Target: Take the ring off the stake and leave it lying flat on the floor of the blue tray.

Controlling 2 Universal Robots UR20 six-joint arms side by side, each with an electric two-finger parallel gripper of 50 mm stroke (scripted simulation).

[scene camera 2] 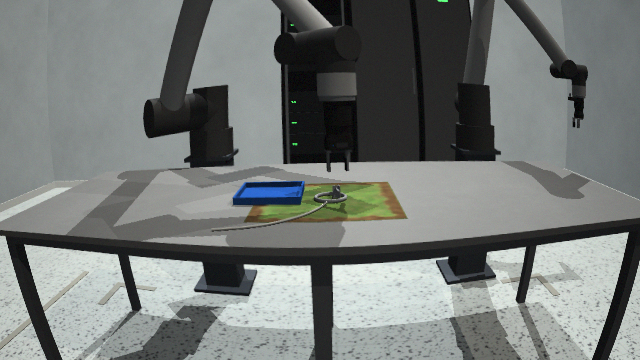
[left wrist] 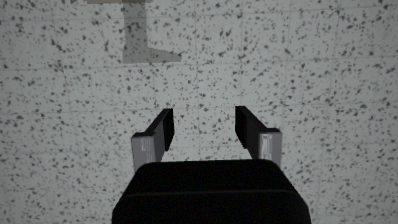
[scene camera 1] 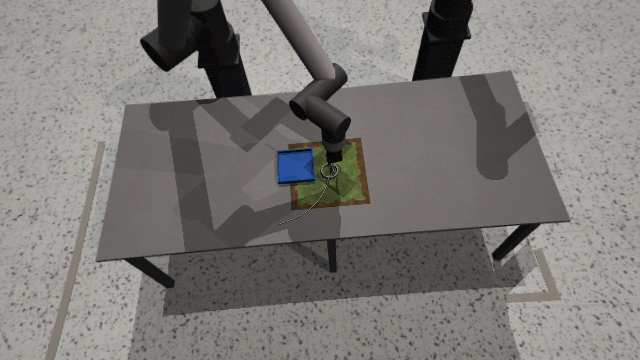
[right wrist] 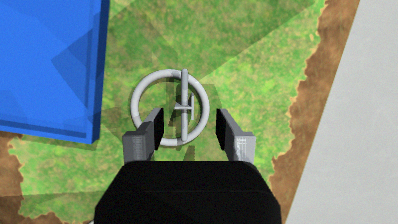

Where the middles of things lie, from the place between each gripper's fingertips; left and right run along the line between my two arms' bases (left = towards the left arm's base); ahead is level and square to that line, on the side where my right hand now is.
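Scene:
The blue tray [scene camera 2: 282,192] sits 20 cm to the right of my right hand [scene camera 2: 337,170], 4 cm behind it and 9 cm below it. Of the things named here, going by their middles, the tray is the farthest from my right hand. The green mat [right wrist: 273,73] is 11 cm below my right hand, 3 cm to the right of it and 2 cm ahead of it, and the pale ring [right wrist: 192,81] is 9 cm below that same hand, 2 cm to the right of it and 1 cm ahead of it.

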